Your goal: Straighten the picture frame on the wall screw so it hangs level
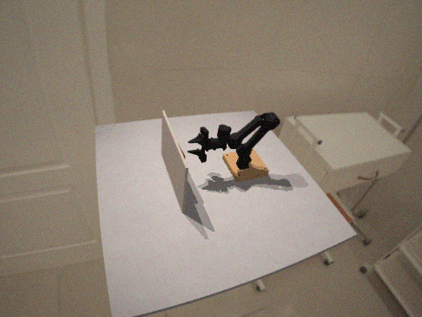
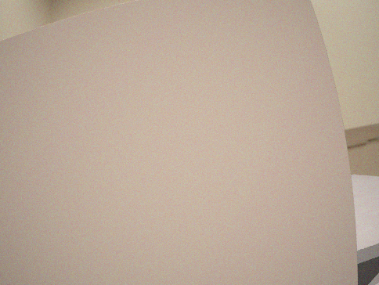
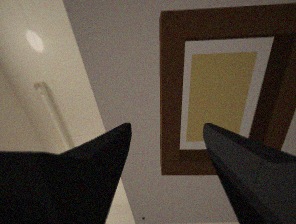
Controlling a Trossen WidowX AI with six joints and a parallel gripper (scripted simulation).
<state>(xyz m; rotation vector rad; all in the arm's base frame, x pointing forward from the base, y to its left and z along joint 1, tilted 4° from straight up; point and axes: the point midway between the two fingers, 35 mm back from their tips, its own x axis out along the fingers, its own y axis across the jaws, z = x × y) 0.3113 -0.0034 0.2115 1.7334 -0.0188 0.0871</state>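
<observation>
Right now the picture frame is 60 mm ahead of my gripper tip, 10 mm to the left of it and 60 mm below it. The rest, counted from my gripper tip: wall panel 70 mm ahead, 70 mm below.
</observation>
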